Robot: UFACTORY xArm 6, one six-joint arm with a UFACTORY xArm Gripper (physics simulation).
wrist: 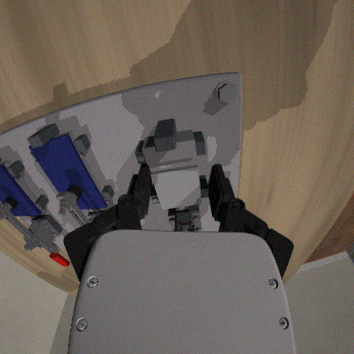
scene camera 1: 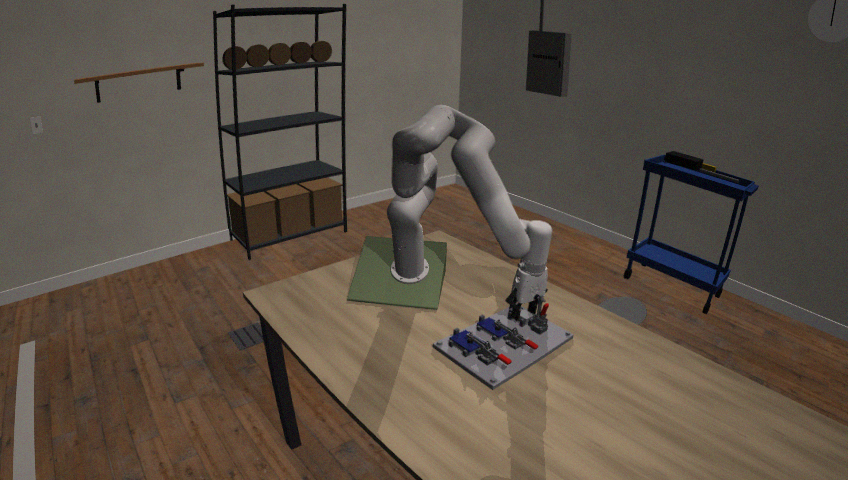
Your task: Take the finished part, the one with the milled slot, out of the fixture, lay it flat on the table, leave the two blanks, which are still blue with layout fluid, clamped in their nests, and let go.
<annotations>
same spot on grey fixture plate: [wrist: 114, 123] = [scene camera 1: 498, 317]
</annotations>
